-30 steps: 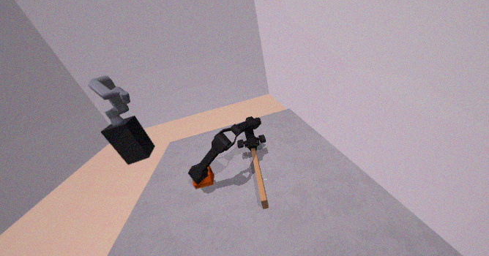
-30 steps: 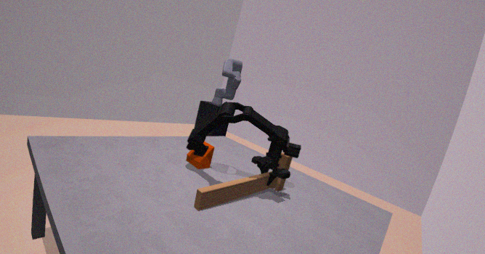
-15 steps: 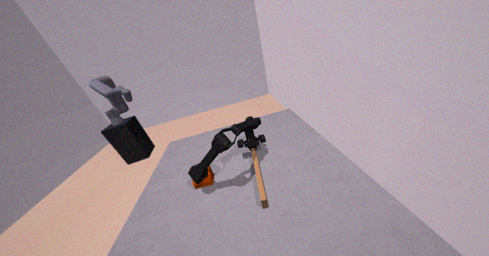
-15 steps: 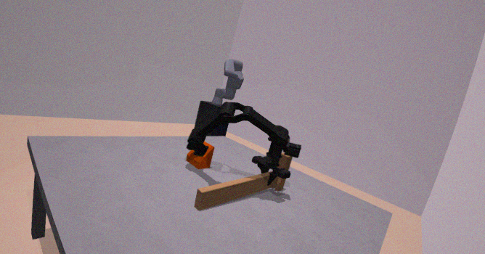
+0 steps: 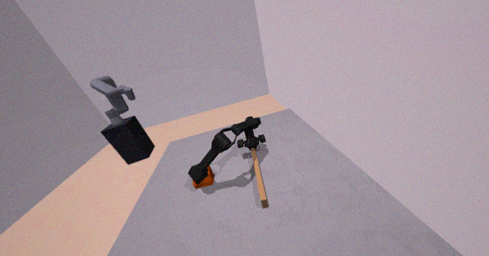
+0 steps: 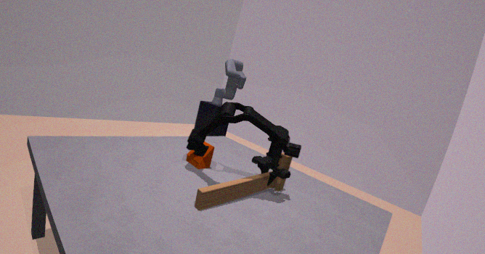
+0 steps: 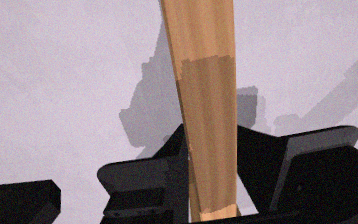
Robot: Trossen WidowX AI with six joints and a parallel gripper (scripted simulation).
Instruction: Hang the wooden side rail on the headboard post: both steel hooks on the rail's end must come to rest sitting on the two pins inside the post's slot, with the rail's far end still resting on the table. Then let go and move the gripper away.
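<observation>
The wooden headboard post lies 2 cm ahead of my gripper tip, 10 cm to the left of it and 4 cm above it.
</observation>
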